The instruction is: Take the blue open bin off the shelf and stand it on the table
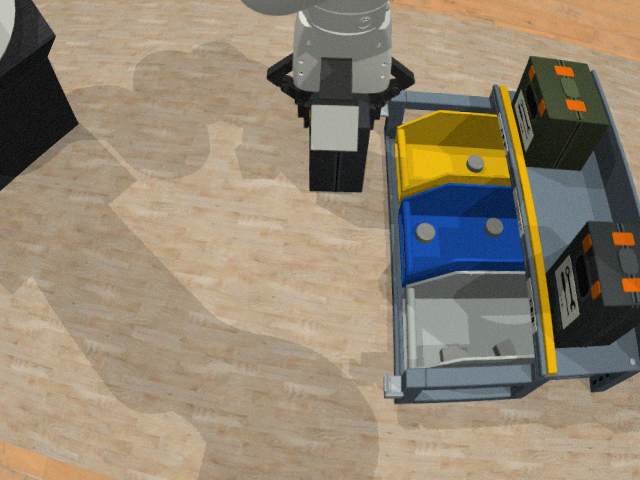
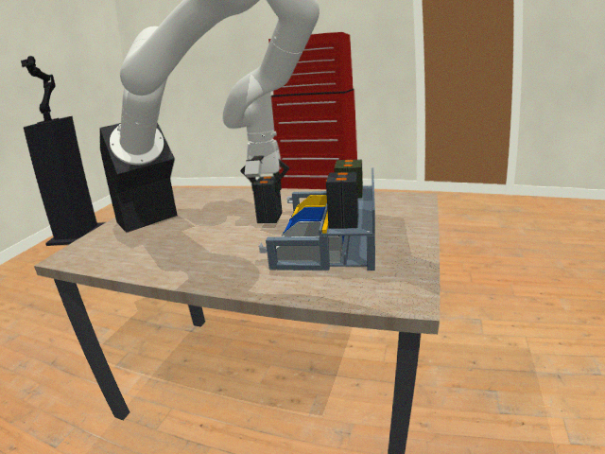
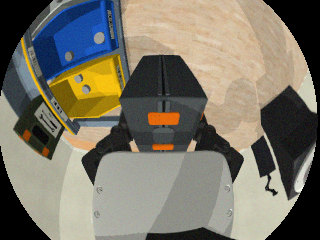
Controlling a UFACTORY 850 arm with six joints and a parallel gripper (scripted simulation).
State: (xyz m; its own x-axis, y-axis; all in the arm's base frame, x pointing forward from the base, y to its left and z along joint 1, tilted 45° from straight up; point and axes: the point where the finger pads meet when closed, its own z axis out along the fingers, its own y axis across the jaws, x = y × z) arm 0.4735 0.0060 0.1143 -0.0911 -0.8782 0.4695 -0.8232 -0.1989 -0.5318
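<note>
My gripper is now 15 cm short of the blue open bin, 13 cm to the left of it and 8 cm above it. From my hand the other things lie so: black case (4 cm below); yellow bin (16 cm ahead, 2 cm to the right, 8 cm below); green case (26 cm ahead, 3 cm to the right, 3 cm above).
</note>
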